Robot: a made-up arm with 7 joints. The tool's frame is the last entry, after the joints.
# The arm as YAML. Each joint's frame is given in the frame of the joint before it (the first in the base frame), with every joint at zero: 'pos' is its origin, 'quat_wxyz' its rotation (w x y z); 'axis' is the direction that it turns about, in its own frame. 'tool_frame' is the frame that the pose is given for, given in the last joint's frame.
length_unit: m
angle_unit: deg
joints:
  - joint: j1
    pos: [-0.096, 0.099, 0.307]
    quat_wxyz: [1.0, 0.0, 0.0, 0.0]
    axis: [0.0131, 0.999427, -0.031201]
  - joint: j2
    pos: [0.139, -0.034, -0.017]
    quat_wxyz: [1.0, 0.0, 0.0, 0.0]
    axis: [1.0, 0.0, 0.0]
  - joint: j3
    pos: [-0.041, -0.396, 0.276]
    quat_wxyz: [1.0, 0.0, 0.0, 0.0]
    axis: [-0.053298, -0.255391, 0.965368]
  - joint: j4
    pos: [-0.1, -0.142, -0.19]
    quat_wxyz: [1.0, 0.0, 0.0, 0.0]
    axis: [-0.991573, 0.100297, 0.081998]
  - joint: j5
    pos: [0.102, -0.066, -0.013]
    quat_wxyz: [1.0, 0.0, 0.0, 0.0]
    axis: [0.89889, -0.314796, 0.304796]
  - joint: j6
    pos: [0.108, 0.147, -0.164]
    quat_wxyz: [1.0, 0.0, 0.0, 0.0]
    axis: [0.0, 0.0, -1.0]
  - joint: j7
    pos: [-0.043, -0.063, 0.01]
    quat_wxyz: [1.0, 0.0, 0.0, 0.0]
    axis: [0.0, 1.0, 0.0]
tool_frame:
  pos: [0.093, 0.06, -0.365]
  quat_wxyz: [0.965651, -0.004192, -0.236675, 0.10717]
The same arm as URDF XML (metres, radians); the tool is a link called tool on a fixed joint. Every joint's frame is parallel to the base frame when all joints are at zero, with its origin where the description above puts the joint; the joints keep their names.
<robot name="arm">
  <joint name="tool_fixed" type="fixed">
    <parent link="link7"/>
    <child link="tool"/>
    <origin xyz="0.093 0.06 -0.365" rpy="-0.0662 -0.4737 0.237"/>
  </joint>
  <joint name="j7" type="continuous">
    <parent link="link6"/>
    <child link="link7"/>
    <origin xyz="-0.043 -0.063 0.01" rpy="0 0 0"/>
    <axis xyz="0 1 0"/>
  </joint>
  <joint name="j6" type="continuous">
    <parent link="link5"/>
    <child link="link6"/>
    <origin xyz="0.108 0.147 -0.164" rpy="0 0 0"/>
    <axis xyz="0 0 -1"/>
  </joint>
  <joint name="j5" type="continuous">
    <parent link="link4"/>
    <child link="link5"/>
    <origin xyz="0.102 -0.066 -0.013" rpy="0 0 0"/>
    <axis xyz="0.89889 -0.314796 0.304796"/>
  </joint>
  <joint name="j4" type="continuous">
    <parent link="link3"/>
    <child link="link4"/>
    <origin xyz="-0.1 -0.142 -0.19" rpy="0 0 0"/>
    <axis xyz="-0.991573 0.100297 0.081998"/>
  </joint>
  <joint name="j3" type="continuous">
    <parent link="link2"/>
    <child link="link3"/>
    <origin xyz="-0.041 -0.396 0.276" rpy="0 0 0"/>
    <axis xyz="-0.053298 -0.255391 0.965368"/>
  </joint>
  <joint name="j2" type="continuous">
    <parent link="link1"/>
    <child link="link2"/>
    <origin xyz="0.139 -0.034 -0.017" rpy="0 0 0"/>
    <axis xyz="1 0 0"/>
  </joint>
  <joint name="j1" type="continuous">
    <parent link="base_link"/>
    <child link="link1"/>
    <origin xyz="-0.096 0.099 0.307" rpy="0 0 0"/>
    <axis xyz="0.0131 0.999427 -0.031201"/>
  </joint>
  <link name="base_link"/>
  <link name="link1"/>
  <link name="link2"/>
  <link name="link3"/>
  <link name="link4"/>
  <link name="link5"/>
  <link name="link6"/>
  <link name="link7"/>
  <link name="tool"/>
</robot>

